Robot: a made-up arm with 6 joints.
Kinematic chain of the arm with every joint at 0, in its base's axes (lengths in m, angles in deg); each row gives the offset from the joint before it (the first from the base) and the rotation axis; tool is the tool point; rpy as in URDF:
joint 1: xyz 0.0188 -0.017 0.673 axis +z
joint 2: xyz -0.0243 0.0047 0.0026 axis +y
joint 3: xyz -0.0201 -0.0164 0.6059 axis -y
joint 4: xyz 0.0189 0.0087 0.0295 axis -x
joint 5: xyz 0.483 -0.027 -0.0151 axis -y
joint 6: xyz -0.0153 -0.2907 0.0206 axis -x
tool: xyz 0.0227 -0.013 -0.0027 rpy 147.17 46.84 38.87
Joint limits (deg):
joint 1: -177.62..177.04
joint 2: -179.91..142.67
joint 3: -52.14..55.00
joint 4: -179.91..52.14
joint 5: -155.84..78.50
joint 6: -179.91..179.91
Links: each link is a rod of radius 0.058 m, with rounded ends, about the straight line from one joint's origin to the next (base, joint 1, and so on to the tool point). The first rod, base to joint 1, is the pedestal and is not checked.
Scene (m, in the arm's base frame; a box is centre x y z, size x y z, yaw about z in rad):
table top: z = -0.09
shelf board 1: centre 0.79 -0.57 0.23 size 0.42 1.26 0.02 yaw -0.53
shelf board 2: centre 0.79 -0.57 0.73 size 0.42 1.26 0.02 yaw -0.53
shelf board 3: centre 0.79 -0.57 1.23 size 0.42 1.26 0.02 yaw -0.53
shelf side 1: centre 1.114 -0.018 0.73 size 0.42 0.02 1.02 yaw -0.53
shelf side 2: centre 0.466 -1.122 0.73 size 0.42 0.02 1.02 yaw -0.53
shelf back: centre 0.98 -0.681 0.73 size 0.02 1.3 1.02 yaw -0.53
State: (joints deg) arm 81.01 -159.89 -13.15 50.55 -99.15 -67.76
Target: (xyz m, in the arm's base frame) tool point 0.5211 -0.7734 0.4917
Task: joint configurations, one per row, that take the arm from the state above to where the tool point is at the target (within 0.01 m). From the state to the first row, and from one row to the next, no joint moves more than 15 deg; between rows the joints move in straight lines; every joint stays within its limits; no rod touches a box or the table.
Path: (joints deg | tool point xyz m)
1: 94.35 -150.06 -15.02 47.44 -99.11 -67.53 | 0.3192 -0.8417 0.3232
2: 107.70 -140.22 -16.88 44.33 -99.06 -67.31 | 0.5211 -0.7734 0.4917

